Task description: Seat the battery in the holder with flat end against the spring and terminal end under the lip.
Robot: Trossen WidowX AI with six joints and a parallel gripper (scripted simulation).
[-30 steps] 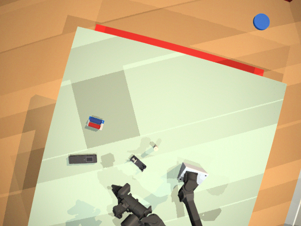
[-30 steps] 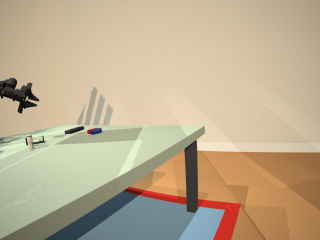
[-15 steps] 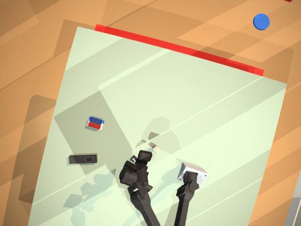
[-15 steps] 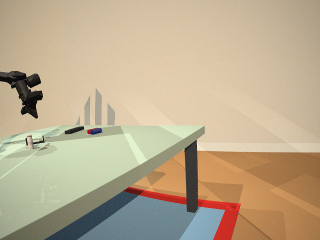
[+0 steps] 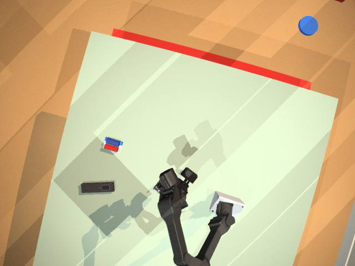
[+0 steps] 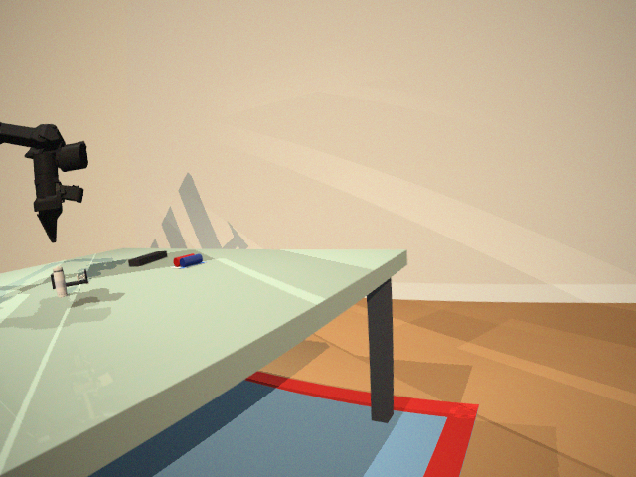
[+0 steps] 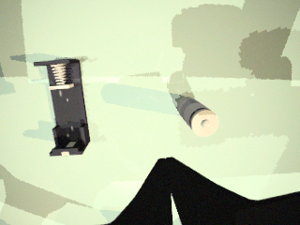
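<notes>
The white battery is 9 cm below my gripper tip, 4 cm to the right of it and 2 cm behind it. The rest, counted from my gripper tip: flat black bar (38 cm ahead, 11 cm to the left, 10 cm below).
</notes>
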